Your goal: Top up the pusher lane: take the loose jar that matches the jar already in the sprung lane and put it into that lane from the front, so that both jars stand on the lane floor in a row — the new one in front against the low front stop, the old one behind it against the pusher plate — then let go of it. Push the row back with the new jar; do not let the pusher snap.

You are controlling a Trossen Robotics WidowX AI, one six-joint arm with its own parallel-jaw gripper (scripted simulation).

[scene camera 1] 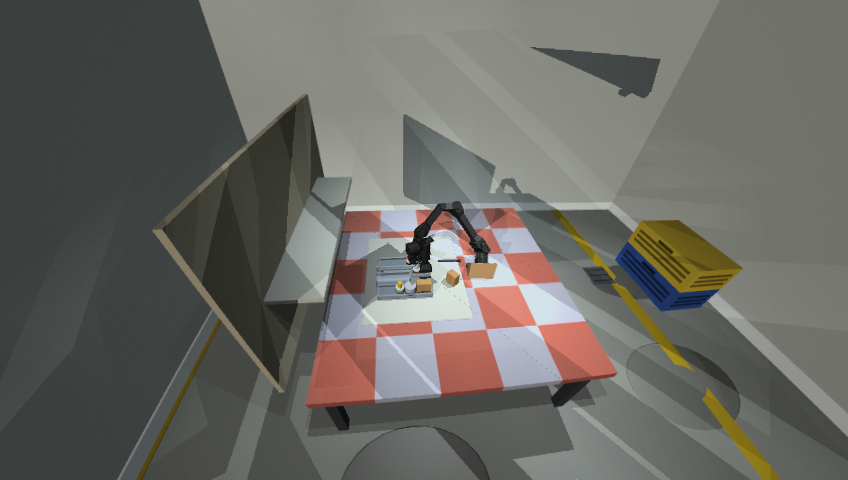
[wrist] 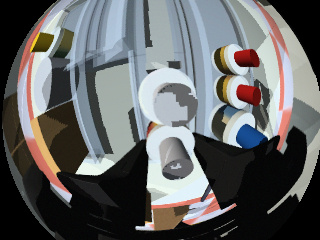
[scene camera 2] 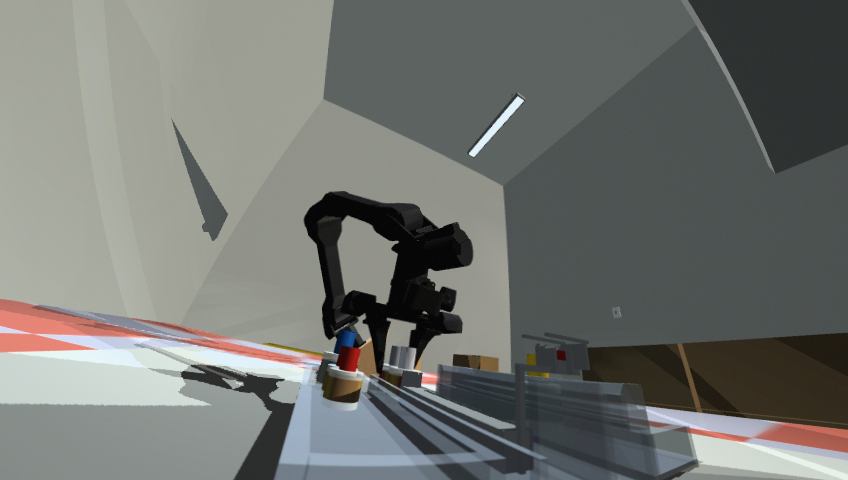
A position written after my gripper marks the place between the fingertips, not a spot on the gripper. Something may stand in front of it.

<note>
I see my gripper (scene camera 2: 393, 375), a brown box (wrist: 57, 133) and a grey lane rack (scene camera 2: 570, 422).
My gripper is seen too in the wrist view (wrist: 169, 140).
</note>
